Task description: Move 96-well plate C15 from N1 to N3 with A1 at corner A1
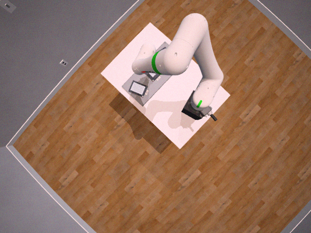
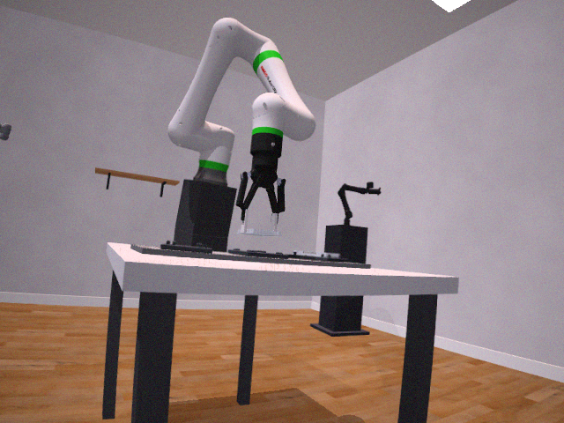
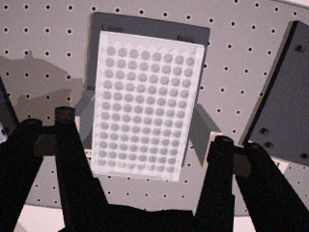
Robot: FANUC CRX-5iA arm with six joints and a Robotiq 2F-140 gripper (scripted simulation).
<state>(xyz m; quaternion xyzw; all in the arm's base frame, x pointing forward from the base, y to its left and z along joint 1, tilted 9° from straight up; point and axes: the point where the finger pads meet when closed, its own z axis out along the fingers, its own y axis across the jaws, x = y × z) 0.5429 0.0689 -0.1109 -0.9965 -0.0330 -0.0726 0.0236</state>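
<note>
The landing nest N3 lies 80 mm below my hand. The rest, counted from my hand: N3 label 100 mm behind, 90 mm below, 10 mm to the right; N1 label 190 mm to the right, 90 mm below, 60 mm behind.
</note>
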